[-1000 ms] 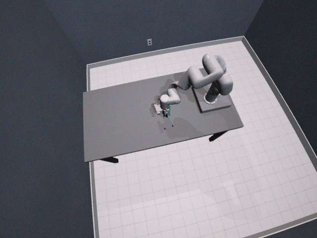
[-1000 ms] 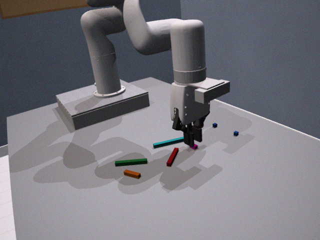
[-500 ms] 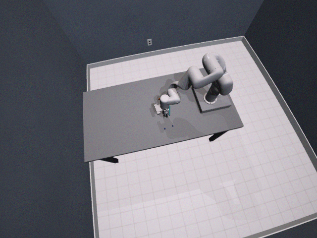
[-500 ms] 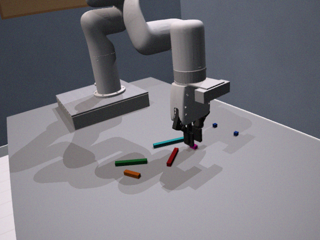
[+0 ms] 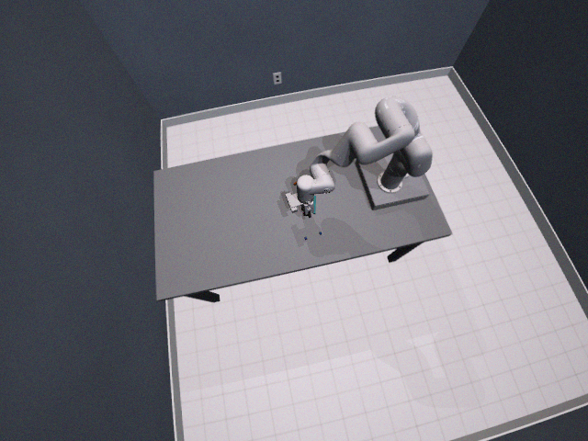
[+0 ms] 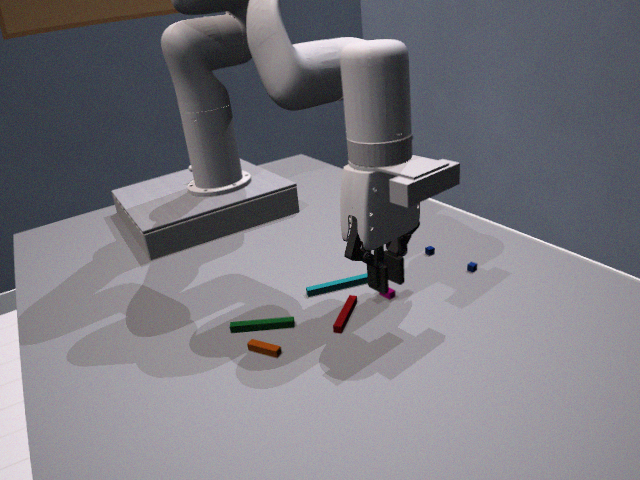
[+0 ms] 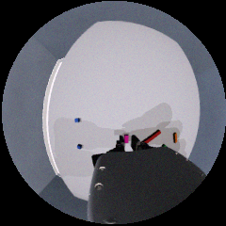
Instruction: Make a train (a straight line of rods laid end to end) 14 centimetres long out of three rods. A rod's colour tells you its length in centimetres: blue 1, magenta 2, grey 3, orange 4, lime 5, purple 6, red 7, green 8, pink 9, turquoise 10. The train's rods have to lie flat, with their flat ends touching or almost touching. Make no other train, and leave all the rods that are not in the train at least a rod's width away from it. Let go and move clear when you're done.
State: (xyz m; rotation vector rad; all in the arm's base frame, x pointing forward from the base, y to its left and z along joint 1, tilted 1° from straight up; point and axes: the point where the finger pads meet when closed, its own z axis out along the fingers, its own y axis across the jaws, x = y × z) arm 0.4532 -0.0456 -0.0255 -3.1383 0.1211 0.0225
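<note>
The magenta rod lies 3 cm below my hand. Round my hand: green rod 15 cm to the right, 7 cm behind, 3 cm below; then red rod 7 cm to the right, 3 cm below, 1 cm behind; then turquoise rod 6 cm behind, 3 cm below, 2 cm to the right.
</note>
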